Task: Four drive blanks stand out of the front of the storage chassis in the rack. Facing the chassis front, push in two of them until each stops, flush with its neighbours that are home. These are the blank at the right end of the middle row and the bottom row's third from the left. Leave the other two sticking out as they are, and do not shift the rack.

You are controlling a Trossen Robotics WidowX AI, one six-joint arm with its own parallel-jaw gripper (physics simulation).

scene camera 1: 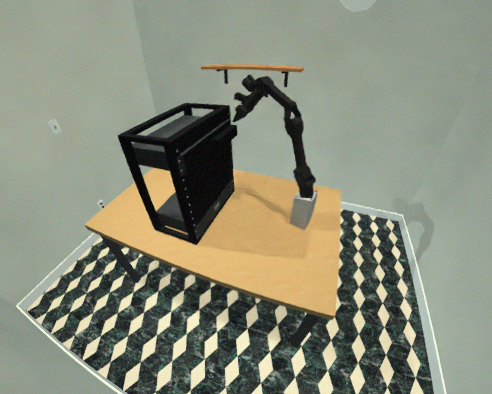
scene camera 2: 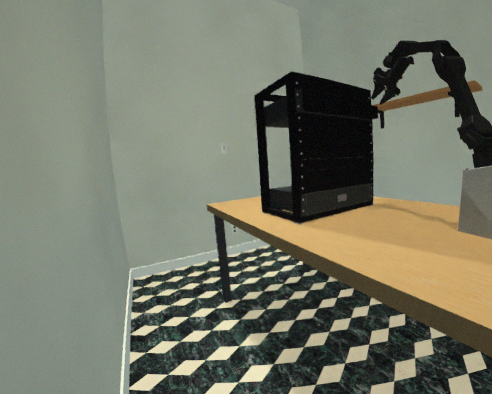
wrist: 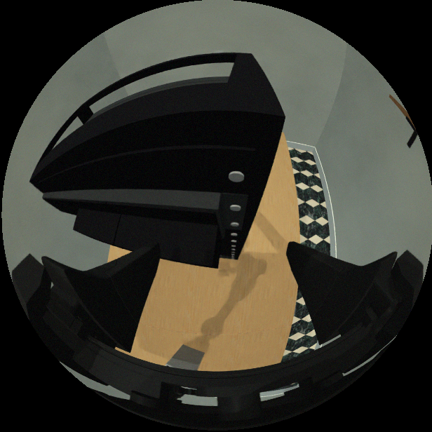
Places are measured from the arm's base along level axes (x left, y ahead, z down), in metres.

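Pixels of known places: gripper, between the fingertips: (scene camera 1: 235,119) (scene camera 2: 376,101); arm's base, origin of its link: (scene camera 1: 306,194) (scene camera 2: 490,166).
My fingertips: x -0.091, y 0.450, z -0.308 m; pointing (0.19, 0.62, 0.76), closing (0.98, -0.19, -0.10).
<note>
Ahead of a thing's pixels: the offset from my fingertips to its middle. "spot": to the spot under its first point. Level surfaces: height alone.
The black rack {dx +0.238, dy +0.167, dz +0.223 m} (scene camera 1: 181,190) (scene camera 2: 295,150) (wrist: 255,100) stands upright on the table. The storage chassis front {spot: dx +0.266, dy +0.025, dz +0.206 m} (scene camera 1: 209,175) (scene camera 2: 332,145) is very dark, and separate rows and blanks cannot be told apart there. A dark block {spot: dx +0.094, dy -0.016, dz +0.041 m} (scene camera 1: 230,133) (scene camera 2: 374,113) (wrist: 170,237) juts out of the front, high up and toward its right end; in the wrist view it sits below a grey-topped ledge (wrist: 140,199) and has one seam. My gripper (scene camera 1: 236,107) (scene camera 2: 378,100) (wrist: 224,250) is open and empty, in front of the rack's upper right corner, tilted downward. The bottom row is hidden in the wrist view.
The arm's grey base block (scene camera 1: 302,210) (scene camera 2: 474,202) (wrist: 186,357) stands on the wooden table {dz +0.516 m} (scene camera 1: 270,235) (scene camera 2: 400,245) (wrist: 200,295), facing the rack. A wooden wall shelf (scene camera 1: 252,67) (scene camera 2: 425,97) (wrist: 401,106) is behind the arm. A grey panel {dx +0.231, dy +0.033, dz +0.440 m} (scene camera 2: 320,199) spans the rack's bottom.
</note>
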